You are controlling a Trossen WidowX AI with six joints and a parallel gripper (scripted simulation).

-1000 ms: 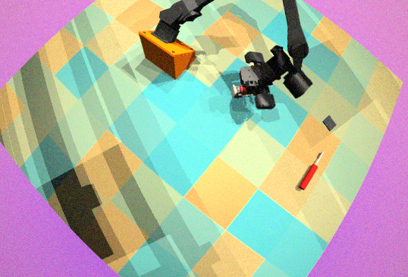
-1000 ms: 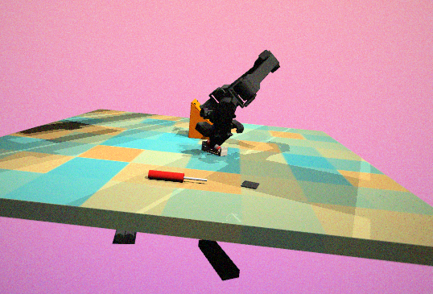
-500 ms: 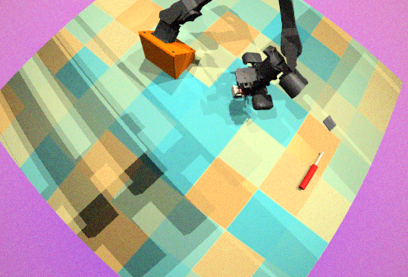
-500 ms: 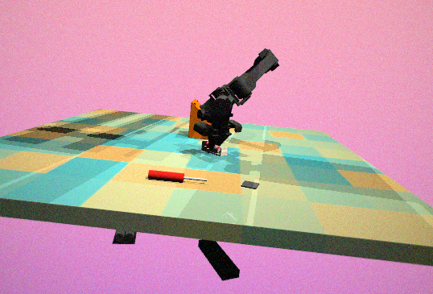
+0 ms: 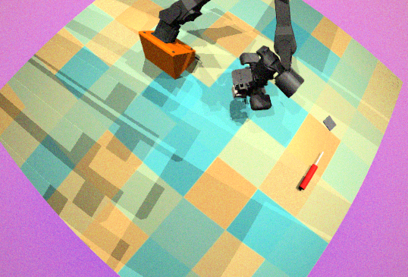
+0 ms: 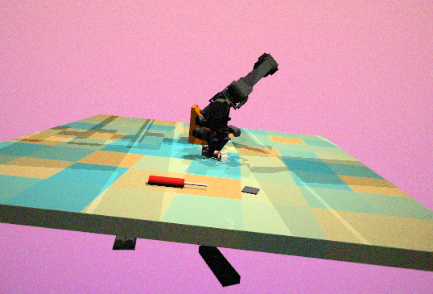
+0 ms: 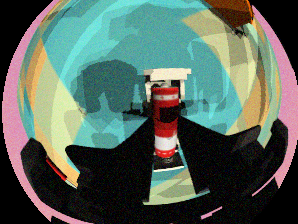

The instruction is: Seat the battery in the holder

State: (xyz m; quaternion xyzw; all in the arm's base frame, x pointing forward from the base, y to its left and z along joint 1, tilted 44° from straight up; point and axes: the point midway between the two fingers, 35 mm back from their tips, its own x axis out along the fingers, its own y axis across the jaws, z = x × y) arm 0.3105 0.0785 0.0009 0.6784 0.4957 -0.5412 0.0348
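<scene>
Right now the battery is 1 cm above my gripper tip. Also, from my gripper tip: red-handled screwdriver 34 cm ahead, 8 cm to the right; black square 32 cm ahead, 11 cm to the left, 1 cm below.
</scene>
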